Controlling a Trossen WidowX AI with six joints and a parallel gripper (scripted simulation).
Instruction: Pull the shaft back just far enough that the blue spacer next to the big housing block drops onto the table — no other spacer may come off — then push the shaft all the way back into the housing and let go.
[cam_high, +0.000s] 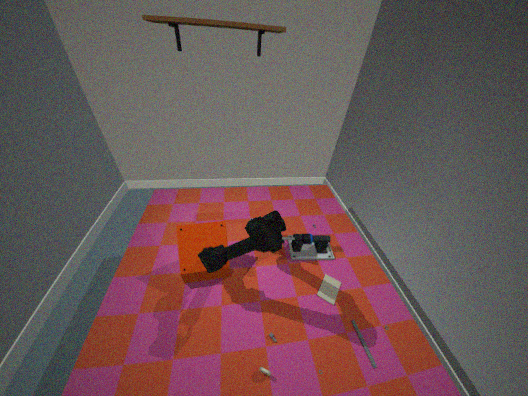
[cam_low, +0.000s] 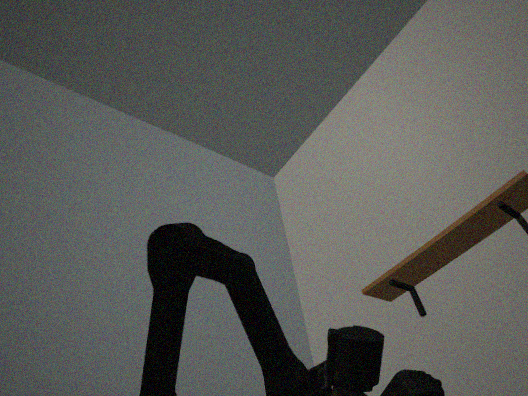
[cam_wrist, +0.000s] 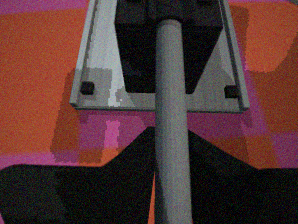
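Now: the grey shaft 6 cm ahead of my gripper tip, 1 cm to the right of it and 2 cm above it. From my gripper tip the other things lie so: blue spacer 13 cm ahead, 1 cm to the right, 2 cm above; then fixture 16 cm ahead, 2 cm to the right, 1 cm below; then cream card 17 cm ahead, 24 cm to the right, 5 cm below.
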